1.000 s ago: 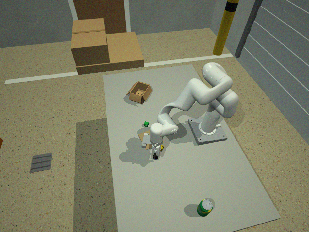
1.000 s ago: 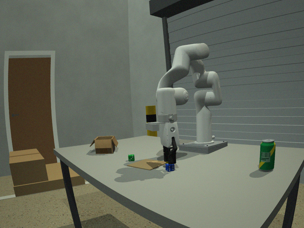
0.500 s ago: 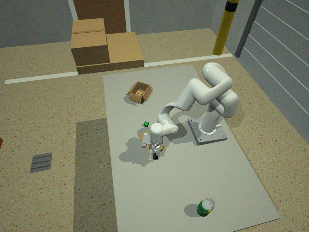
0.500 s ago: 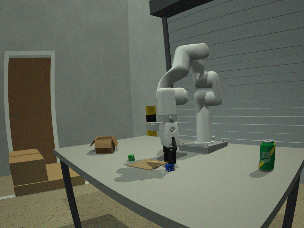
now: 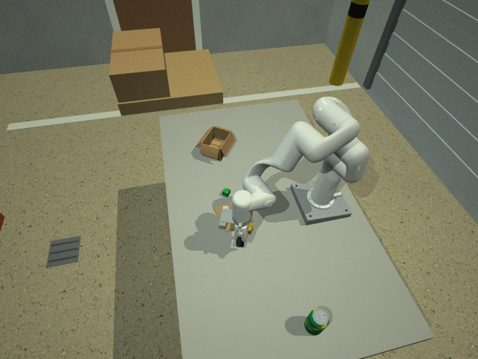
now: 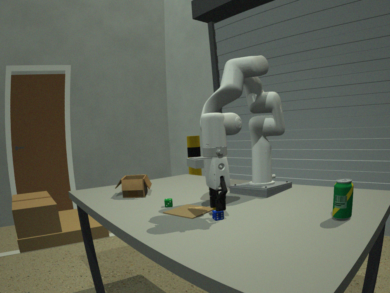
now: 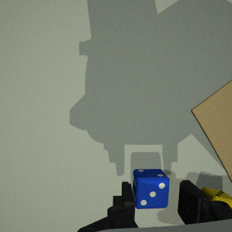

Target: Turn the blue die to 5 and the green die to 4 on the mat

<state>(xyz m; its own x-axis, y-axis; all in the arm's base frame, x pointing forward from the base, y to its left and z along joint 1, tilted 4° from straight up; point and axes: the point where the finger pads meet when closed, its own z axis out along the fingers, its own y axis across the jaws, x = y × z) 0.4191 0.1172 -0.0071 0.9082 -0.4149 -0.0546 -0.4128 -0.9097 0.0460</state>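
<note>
Right now my hand is 4 cm above the blue die. The rest, counted from my hand: green die (27 cm to the right, 4 cm below); then yellow die (5 cm to the right, 5 cm behind, 4 cm below); then cardboard mat (15 cm to the right, 5 cm below, 1 cm behind).
</note>
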